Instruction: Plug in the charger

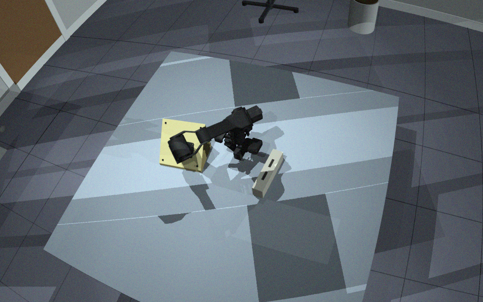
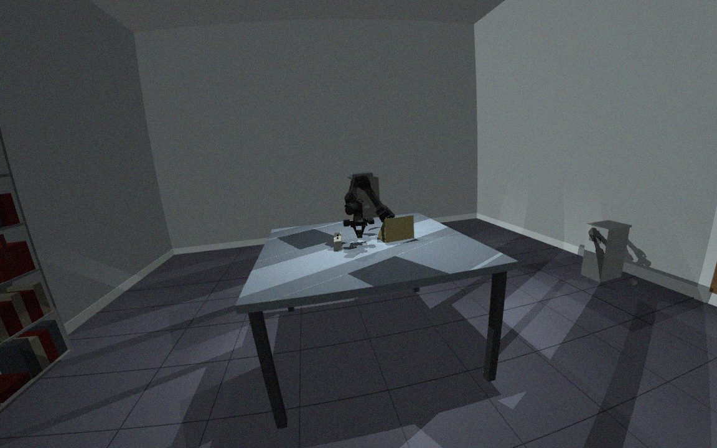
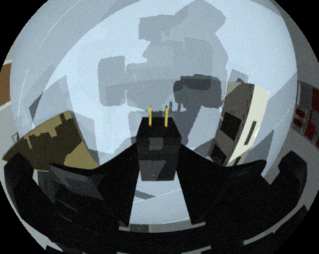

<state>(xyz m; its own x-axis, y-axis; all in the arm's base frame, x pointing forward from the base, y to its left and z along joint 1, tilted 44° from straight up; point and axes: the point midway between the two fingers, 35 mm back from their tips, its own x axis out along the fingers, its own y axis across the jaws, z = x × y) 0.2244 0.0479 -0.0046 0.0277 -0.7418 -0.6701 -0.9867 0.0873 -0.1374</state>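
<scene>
The black two-prong charger is 2 cm to the left of my gripper tip and 1 cm above it.
</scene>
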